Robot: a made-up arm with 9 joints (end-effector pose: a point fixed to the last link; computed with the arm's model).
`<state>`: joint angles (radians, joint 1 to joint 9).
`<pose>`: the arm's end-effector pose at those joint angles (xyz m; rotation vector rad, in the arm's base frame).
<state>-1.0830 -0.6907 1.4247 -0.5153 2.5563 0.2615 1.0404 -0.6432 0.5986</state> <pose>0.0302 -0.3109 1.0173 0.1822 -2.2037 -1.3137</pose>
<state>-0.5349 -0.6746 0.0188 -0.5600 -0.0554 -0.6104 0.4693 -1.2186 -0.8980</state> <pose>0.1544 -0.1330 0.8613 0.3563 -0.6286 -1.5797</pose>
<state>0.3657 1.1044 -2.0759 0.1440 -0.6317 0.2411 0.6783 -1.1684 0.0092</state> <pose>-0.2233 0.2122 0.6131 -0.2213 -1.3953 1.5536</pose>
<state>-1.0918 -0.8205 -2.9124 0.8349 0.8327 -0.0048 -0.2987 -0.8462 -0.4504</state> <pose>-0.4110 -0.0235 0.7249 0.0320 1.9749 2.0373</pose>
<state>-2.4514 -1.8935 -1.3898 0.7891 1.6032 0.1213 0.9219 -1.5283 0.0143</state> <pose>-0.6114 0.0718 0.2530 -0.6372 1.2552 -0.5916</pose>
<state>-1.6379 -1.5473 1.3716 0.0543 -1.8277 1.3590 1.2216 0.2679 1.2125</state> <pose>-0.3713 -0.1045 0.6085 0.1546 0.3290 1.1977</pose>
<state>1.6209 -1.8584 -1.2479 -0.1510 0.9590 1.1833 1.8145 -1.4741 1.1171</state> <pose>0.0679 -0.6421 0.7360 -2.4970 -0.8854 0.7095</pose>
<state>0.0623 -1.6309 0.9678 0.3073 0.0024 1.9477 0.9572 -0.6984 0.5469</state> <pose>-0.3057 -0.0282 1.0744 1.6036 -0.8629 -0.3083</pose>
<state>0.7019 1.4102 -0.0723 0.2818 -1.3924 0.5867 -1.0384 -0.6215 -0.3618</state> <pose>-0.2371 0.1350 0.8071 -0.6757 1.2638 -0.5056</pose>
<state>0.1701 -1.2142 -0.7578 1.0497 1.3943 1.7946 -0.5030 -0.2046 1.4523</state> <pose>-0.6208 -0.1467 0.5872 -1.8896 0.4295 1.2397</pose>
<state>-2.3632 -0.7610 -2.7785 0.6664 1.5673 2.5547 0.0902 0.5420 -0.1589</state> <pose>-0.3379 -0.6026 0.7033 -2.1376 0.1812 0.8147</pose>
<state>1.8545 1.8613 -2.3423 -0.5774 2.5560 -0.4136 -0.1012 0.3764 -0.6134</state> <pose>-0.2179 0.0592 0.9354 -1.3232 -1.5923 -0.0627</pose>
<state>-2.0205 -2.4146 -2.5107 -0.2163 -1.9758 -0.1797 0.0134 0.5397 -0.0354</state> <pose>-0.3729 0.1680 0.9783 0.9861 -1.7825 1.7029</pose>
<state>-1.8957 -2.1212 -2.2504 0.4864 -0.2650 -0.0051 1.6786 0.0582 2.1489</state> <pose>-0.2212 0.6117 0.9513 0.0874 2.9038 0.5625</pose>
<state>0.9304 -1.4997 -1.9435 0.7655 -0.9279 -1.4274 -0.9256 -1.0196 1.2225</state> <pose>-0.5508 -0.4630 1.0376 1.4592 -2.4801 -0.5050</pose>
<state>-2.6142 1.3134 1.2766 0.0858 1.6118 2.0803 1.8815 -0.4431 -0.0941</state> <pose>-0.3744 -0.1097 0.6380 -0.5855 -0.4145 -2.9325</pose>
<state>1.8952 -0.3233 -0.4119 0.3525 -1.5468 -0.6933 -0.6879 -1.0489 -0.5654</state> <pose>-0.2396 -0.2350 1.0668 1.2370 -0.0498 -0.2071</pose>
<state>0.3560 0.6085 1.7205 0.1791 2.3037 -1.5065 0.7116 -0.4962 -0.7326</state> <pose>-0.0491 -0.5602 0.4319 -1.7383 0.2496 1.6795</pose>
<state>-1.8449 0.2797 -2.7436 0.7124 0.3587 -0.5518 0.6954 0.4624 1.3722</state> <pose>-0.5119 -0.4342 0.5933 0.7856 0.4450 1.6048</pose>
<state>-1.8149 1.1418 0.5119 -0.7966 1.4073 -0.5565 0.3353 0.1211 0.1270</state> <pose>0.0281 0.2482 0.6126 -0.4757 -0.8794 2.1375</pose>
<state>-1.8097 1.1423 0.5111 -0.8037 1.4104 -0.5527 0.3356 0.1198 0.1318</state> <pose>0.0273 0.2477 0.6109 -0.4691 -0.8759 2.1416</pose>
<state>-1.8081 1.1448 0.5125 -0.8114 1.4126 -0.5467 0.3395 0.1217 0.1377</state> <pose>0.0258 0.2473 0.6075 -0.4641 -0.8677 2.1570</pose>
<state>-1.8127 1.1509 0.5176 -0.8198 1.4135 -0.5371 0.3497 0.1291 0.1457</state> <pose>0.0232 0.2470 0.6013 -0.4615 -0.8515 2.1914</pose>
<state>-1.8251 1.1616 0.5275 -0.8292 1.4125 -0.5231 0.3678 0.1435 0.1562</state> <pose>0.0193 0.2466 0.5916 -0.4612 -0.8239 2.2499</pose>
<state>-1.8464 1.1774 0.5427 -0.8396 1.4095 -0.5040 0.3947 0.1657 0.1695</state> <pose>0.0138 0.2458 0.5775 -0.4619 -0.7807 2.3349</pose>
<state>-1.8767 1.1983 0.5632 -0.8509 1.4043 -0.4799 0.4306 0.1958 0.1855</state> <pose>0.0063 0.2438 0.5589 -0.4610 -0.7178 2.4459</pose>
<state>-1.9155 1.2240 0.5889 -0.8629 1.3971 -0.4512 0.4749 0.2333 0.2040</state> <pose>-0.0032 0.2399 0.5359 -0.4544 -0.6304 2.5798</pose>
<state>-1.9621 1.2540 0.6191 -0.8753 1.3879 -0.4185 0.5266 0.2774 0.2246</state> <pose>-0.0149 0.2330 0.5085 -0.4376 -0.5134 2.7313</pose>
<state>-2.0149 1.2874 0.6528 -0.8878 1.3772 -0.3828 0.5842 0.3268 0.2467</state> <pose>-0.0287 0.2220 0.4778 -0.4056 -0.3634 2.8915</pose>
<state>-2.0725 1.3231 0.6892 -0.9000 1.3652 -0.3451 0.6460 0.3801 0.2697</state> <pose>-0.0445 0.2062 0.4448 -0.3540 -0.1787 3.0507</pose>
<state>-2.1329 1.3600 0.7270 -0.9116 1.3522 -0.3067 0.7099 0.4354 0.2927</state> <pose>-0.0619 0.1850 0.4113 0.2688 -0.0368 -3.0618</pose>
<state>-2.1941 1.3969 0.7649 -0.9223 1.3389 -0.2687 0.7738 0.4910 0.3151</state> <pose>-0.0803 0.1588 0.3790 0.1637 -0.2491 -2.9321</pose>
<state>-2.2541 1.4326 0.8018 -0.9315 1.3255 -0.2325 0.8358 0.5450 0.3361</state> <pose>-0.0989 0.1289 0.3498 0.0588 -0.4433 -2.7957</pose>
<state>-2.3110 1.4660 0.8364 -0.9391 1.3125 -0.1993 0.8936 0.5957 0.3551</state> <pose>-0.1170 0.0967 0.3248 -0.0412 -0.6150 -2.6590</pose>
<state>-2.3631 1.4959 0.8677 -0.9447 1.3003 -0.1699 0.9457 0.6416 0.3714</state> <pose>-0.1338 0.0646 0.3048 -0.1317 -0.7607 -2.5284</pose>
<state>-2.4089 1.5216 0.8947 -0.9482 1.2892 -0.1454 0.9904 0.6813 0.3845</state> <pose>-0.1487 0.0349 0.2898 -0.2091 -0.8789 -2.4104</pose>
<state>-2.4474 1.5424 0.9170 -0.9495 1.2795 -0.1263 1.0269 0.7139 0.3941</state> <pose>-0.1613 0.0094 0.2791 -0.2711 -0.9694 -2.3104</pose>
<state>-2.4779 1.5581 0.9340 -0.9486 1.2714 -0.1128 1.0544 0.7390 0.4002</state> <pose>-0.1712 -0.0103 0.2721 -0.3164 -1.0341 -2.2323</pose>
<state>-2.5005 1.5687 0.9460 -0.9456 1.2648 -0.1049 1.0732 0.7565 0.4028</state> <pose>-0.1784 -0.0237 0.2677 -0.3451 -1.0750 -2.1775</pose>
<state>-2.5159 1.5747 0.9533 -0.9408 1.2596 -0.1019 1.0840 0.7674 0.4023</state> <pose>-0.1832 -0.0309 0.2652 -0.3587 -1.0963 -2.1446</pose>
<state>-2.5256 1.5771 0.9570 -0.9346 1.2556 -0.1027 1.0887 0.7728 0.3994</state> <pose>-0.1861 -0.0332 0.2640 -0.3607 -1.1024 -2.1296</pose>
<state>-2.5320 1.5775 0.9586 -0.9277 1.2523 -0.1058 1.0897 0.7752 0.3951</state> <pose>-0.1878 -0.0326 0.2634 -0.3558 -1.1003 -2.1248</pose>
